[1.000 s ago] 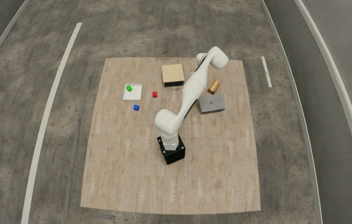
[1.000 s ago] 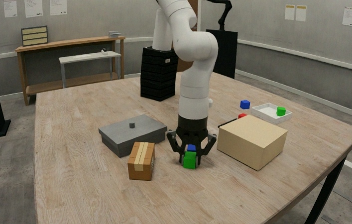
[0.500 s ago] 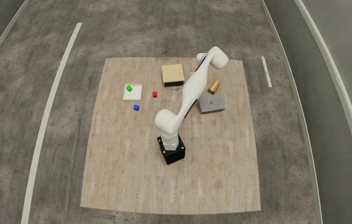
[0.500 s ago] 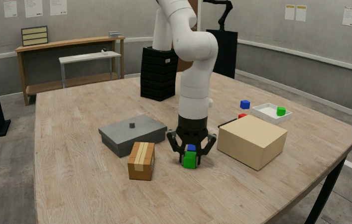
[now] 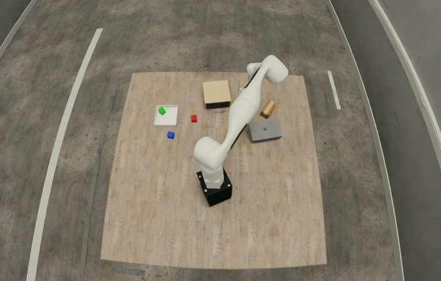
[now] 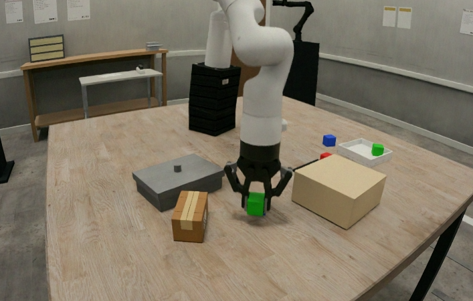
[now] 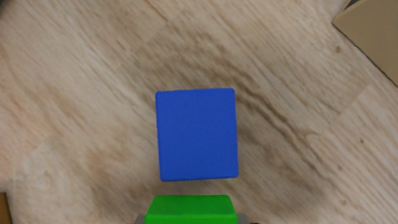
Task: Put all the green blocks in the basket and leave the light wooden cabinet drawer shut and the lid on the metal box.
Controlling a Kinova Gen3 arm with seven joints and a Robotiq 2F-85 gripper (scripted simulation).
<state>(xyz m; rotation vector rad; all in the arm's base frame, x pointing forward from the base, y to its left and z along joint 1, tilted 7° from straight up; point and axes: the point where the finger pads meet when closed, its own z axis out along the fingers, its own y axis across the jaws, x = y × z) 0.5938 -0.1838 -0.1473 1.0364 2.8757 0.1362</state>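
Right now the white basket is 530 mm to the left of my hand, 130 mm behind it and 40 mm below it. The rest, counted from my hand: small cardboard box: 130 mm to the right, 40 mm behind, 10 mm below; then light wooden cabinet: 220 mm to the left, 30 mm ahead, 10 mm below; then drawer: 210 mm to the left, 20 mm ahead, 10 mm below.
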